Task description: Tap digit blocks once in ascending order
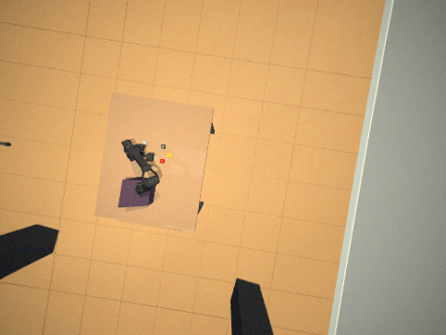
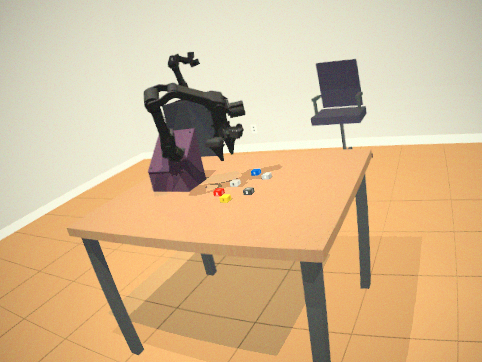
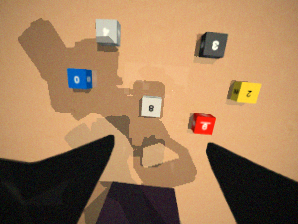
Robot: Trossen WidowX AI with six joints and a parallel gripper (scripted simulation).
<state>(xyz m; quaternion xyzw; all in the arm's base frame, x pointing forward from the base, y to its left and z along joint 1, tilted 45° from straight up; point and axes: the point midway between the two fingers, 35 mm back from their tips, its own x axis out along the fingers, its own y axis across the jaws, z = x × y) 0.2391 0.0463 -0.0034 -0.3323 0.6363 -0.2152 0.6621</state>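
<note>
Right now the blue block is 20 mm ahead of my gripper tip, 140 mm to the left of it and 110 mm below it. From my gripper tip the other things lie so: black block (120 mm ahead, 60 mm to the right, 110 mm below); red block (10 mm behind, 90 mm to the right, 110 mm below); white block (10 mm to the left, 110 mm below).
</note>
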